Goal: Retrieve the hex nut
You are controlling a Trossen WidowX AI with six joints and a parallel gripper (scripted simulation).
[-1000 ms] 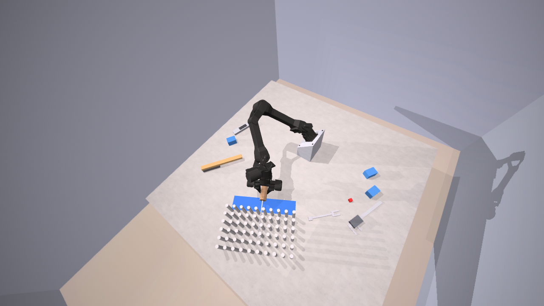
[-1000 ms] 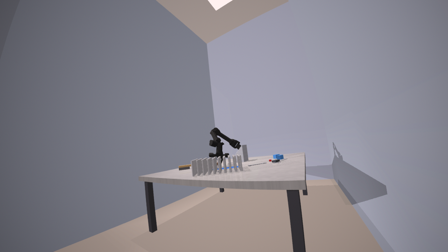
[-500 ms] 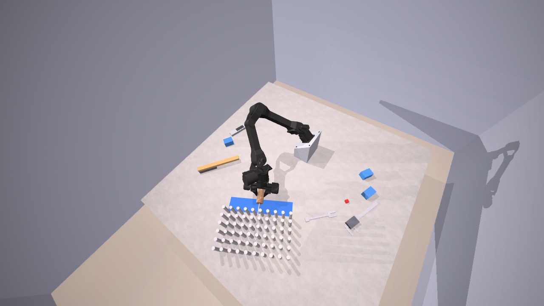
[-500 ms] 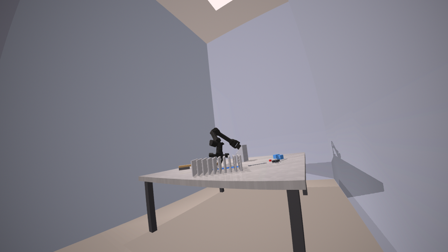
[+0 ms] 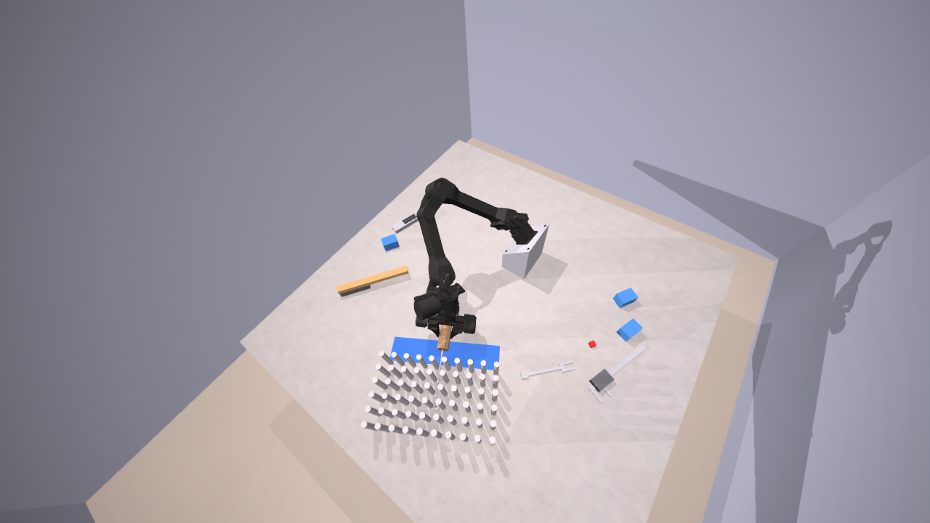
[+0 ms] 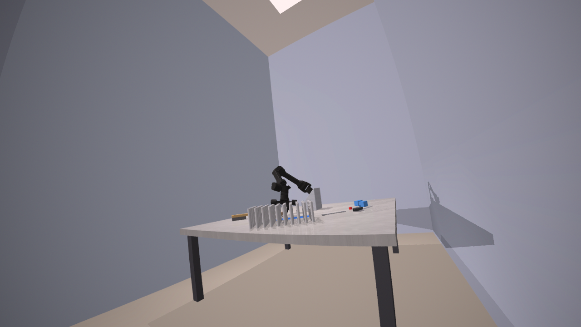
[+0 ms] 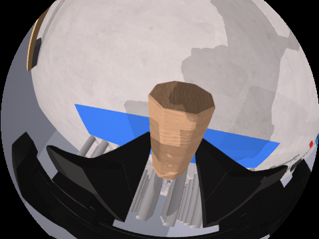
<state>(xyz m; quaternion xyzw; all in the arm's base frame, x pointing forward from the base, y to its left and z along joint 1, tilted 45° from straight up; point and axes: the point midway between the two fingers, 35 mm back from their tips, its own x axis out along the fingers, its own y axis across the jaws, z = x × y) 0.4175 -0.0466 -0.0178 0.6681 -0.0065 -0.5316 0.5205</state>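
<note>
The blue taped strip is 4 cm ahead of my gripper tip, 3 cm to the left of it and 3 cm below it. From my gripper tip the other things lie so: fork-ended tool 32 cm to the left, 13 cm behind, 2 cm below; then red cube 38 cm to the left, 29 cm behind, 2 cm below.
</note>
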